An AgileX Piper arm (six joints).
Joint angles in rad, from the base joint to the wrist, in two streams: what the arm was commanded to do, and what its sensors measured. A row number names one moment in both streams.
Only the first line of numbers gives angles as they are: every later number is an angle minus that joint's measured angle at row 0.
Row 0, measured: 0.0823 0.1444 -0.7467 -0.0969 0.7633 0.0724
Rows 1 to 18, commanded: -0.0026 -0.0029 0.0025 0.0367 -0.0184 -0.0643; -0.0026 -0.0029 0.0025 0.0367 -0.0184 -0.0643; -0.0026 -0.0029 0.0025 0.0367 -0.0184 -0.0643; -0.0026 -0.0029 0.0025 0.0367 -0.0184 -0.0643; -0.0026 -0.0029 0.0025 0.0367 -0.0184 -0.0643; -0.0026 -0.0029 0.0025 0.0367 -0.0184 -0.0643; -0.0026 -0.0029 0.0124 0.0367 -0.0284 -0.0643; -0.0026 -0.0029 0.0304 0.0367 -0.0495 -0.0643; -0.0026 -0.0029 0.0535 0.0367 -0.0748 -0.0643; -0.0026 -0.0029 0.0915 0.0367 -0.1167 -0.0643; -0.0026 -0.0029 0.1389 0.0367 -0.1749 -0.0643; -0.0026 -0.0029 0.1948 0.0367 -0.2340 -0.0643; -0.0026 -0.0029 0.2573 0.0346 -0.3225 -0.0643; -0.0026 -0.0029 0.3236 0.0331 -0.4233 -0.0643; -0.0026 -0.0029 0.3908 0.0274 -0.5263 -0.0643; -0.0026 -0.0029 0.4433 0.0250 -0.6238 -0.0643; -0.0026 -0.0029 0.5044 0.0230 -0.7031 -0.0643; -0.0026 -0.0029 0.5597 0.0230 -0.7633 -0.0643
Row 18, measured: 0.0000 0.0000 0.3736 0.0344 -0.4677 -0.0611
